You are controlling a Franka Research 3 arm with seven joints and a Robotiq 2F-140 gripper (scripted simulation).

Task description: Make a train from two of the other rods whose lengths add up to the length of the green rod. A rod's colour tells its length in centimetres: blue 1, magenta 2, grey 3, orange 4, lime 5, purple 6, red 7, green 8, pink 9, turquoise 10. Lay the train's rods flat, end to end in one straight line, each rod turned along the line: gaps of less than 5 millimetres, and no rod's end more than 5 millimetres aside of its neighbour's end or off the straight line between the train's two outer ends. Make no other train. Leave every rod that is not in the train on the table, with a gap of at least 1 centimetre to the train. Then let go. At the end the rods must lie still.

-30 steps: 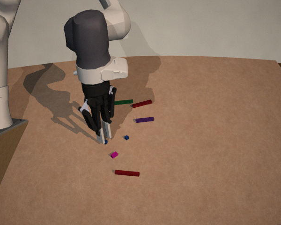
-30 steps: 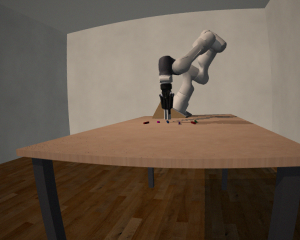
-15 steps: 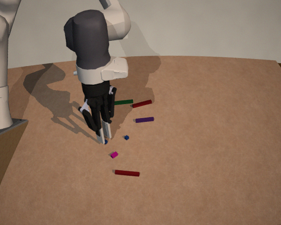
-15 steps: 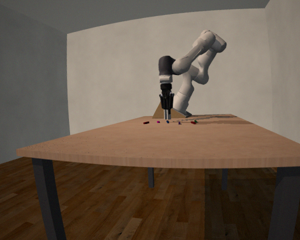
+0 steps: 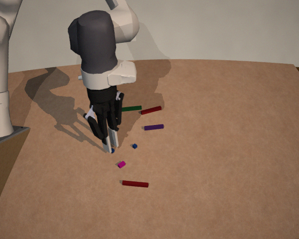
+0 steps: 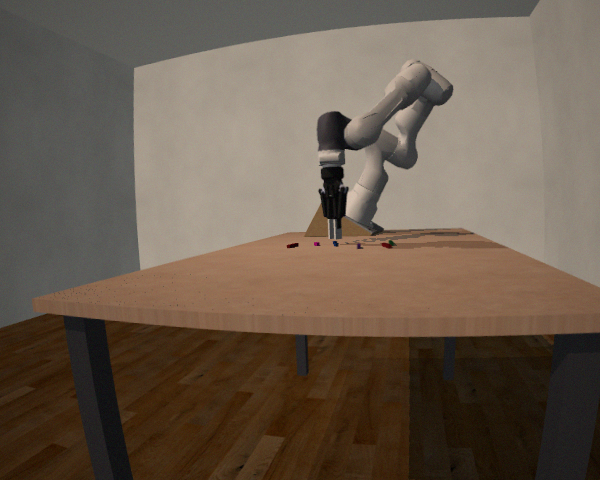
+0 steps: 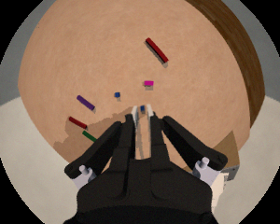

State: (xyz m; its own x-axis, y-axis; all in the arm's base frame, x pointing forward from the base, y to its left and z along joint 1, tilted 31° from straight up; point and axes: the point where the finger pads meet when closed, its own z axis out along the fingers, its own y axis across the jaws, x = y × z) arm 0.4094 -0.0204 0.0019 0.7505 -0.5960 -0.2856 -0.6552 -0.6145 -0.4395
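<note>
The magenta rod is 60 mm to the right of my hand, 50 mm below it and 30 mm ahead of it. The rest, counted from my hand: purple rod 130 mm ahead, 90 mm to the left, 50 mm below; then green rod 190 mm to the left, 50 mm below, 50 mm ahead.
</note>
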